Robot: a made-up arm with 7 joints. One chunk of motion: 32 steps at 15 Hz.
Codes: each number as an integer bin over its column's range. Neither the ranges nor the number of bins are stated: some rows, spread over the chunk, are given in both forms.
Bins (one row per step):
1: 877 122 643 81 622 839 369
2: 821 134 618 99 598 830 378
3: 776 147 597 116 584 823 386
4: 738 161 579 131 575 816 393
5: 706 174 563 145 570 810 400
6: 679 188 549 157 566 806 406
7: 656 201 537 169 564 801 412
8: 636 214 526 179 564 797 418
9: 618 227 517 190 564 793 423
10: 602 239 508 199 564 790 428
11: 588 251 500 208 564 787 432
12: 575 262 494 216 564 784 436
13: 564 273 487 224 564 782 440
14: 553 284 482 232 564 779 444
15: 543 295 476 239 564 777 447
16: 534 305 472 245 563 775 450
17: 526 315 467 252 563 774 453
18: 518 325 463 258 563 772 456
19: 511 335 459 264 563 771 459
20: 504 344 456 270 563 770 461
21: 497 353 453 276 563 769 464
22: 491 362 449 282 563 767 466
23: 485 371 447 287 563 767 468
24: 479 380 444 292 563 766 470
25: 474 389 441 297 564 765 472
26: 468 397 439 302 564 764 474
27: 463 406 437 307 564 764 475
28: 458 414 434 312 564 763 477
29: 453 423 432 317 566 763 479
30: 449 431 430 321 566 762 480
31: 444 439 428 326 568 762 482
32: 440 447 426 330 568 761 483
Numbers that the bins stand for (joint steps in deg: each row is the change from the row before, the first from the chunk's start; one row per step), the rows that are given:
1: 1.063 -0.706 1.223 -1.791 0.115 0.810 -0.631
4: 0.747 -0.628 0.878 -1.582 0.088 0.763 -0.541
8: 0.515 -0.522 0.593 -1.381 0.082 0.723 -0.447
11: 0.406 -0.447 0.453 -1.260 0.082 0.703 -0.394
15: 0.304 -0.359 0.323 -1.130 0.082 0.682 -0.338
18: 0.247 -0.299 0.253 -1.050 0.081 0.672 -0.304
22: 0.186 -0.225 0.178 -0.950 0.081 0.662 -0.266
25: 0.147 -0.171 0.135 -0.887 0.082 0.657 -0.244
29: 0.099 -0.103 0.086 -0.804 0.083 0.653 -0.217
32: 0.070 -0.055 0.054 -0.749 0.084 0.649 -0.202
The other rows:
2: 0.936 -0.682 1.088 -1.716 0.101 0.792 -0.597
3: 0.833 -0.656 0.975 -1.645 0.093 0.777 -0.567
5: 0.674 -0.602 0.792 -1.523 0.085 0.750 -0.514
6: 0.613 -0.574 0.717 -1.473 0.083 0.742 -0.492
7: 0.561 -0.548 0.652 -1.423 0.082 0.732 -0.469
9: 0.474 -0.496 0.544 -1.335 0.082 0.715 -0.428
10: 0.438 -0.472 0.496 -1.297 0.082 0.709 -0.409
12: 0.377 -0.425 0.420 -1.226 0.082 0.697 -0.379
13: 0.352 -0.403 0.383 -1.193 0.082 0.693 -0.364
14: 0.327 -0.381 0.356 -1.159 0.082 0.686 -0.349
16: 0.283 -0.339 0.302 -1.105 0.081 0.678 -0.326
17: 0.265 -0.319 0.275 -1.076 0.081 0.676 -0.315
19: 0.231 -0.279 0.232 -1.025 0.081 0.670 -0.292
20: 0.215 -0.261 0.216 -1.000 0.081 0.668 -0.285
21: 0.199 -0.243 0.200 -0.975 0.081 0.666 -0.274
23: 0.172 -0.207 0.167 -0.929 0.081 0.662 -0.259
24: 0.158 -0.189 0.151 -0.908 0.081 0.660 -0.251
26: 0.133 -0.155 0.124 -0.866 0.082 0.655 -0.236
27: 0.122 -0.137 0.113 -0.845 0.082 0.655 -0.232
28: 0.111 -0.121 0.097 -0.825 0.082 0.653 -0.225
30: 0.090 -0.087 0.076 -0.787 0.083 0.651 -0.213
31: 0.079 -0.071 0.065 -0.766 0.084 0.651 -0.206

